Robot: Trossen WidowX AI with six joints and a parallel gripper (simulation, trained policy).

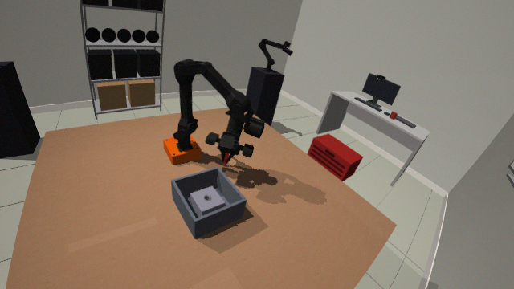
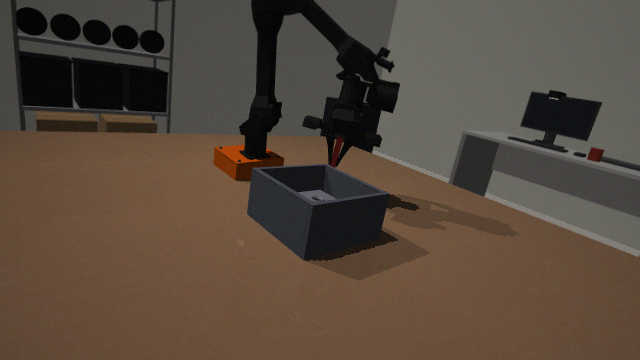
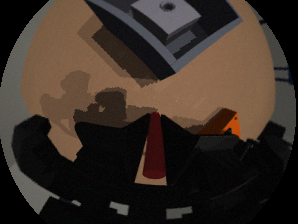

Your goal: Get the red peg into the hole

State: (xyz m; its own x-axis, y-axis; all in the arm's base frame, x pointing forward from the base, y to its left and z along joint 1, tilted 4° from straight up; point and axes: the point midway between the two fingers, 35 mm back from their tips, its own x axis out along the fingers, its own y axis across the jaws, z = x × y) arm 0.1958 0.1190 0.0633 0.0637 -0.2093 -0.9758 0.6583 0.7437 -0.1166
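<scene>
Now: gripper tip 13 cm to the left of the light grey plate, 13 cm short of it and 4 cm above it. From my gripper tip the other things lie so: red peg 3 cm above, 1 cm to the left; then grey box 13 cm to the right, 13 cm ahead, 6 cm below.
</scene>
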